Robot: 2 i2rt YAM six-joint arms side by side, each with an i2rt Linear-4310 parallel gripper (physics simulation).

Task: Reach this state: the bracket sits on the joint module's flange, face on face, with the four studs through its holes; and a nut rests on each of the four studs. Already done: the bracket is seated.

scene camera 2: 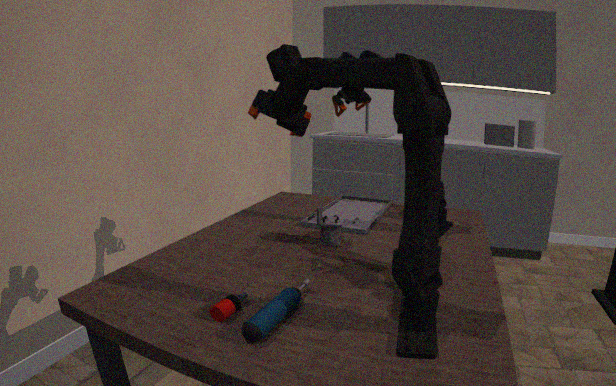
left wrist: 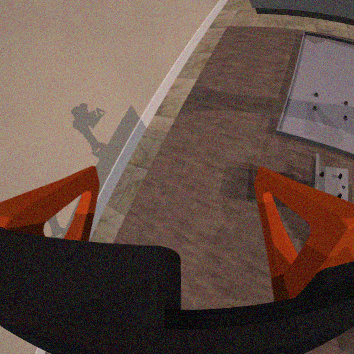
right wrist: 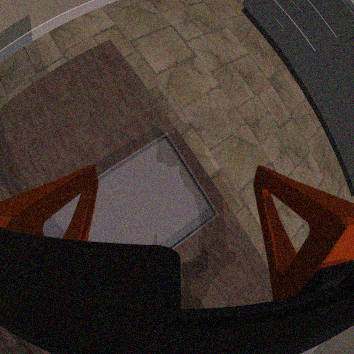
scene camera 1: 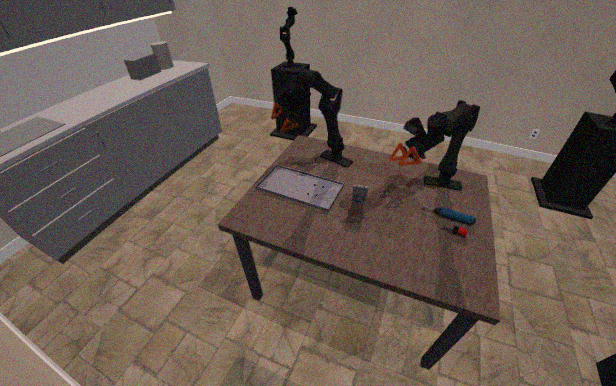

Note:
I see my left gripper (scene camera 2: pixel 273 125), my right gripper (right wrist: pixel 175 173), a blue-handled tool (scene camera 2: pixel 256 328) and a shallow grey tray (scene camera 1: pixel 294 184).
My left gripper also shows in the left wrist view (left wrist: pixel 176 175). The shallow grey tray also shows in scene camera 2 (scene camera 2: pixel 349 209) and in the right wrist view (right wrist: pixel 150 198). The left wrist view does not show the blue-handled tool: it is out of frame. The right wrist view misses the blue-handled tool: it is out of frame.

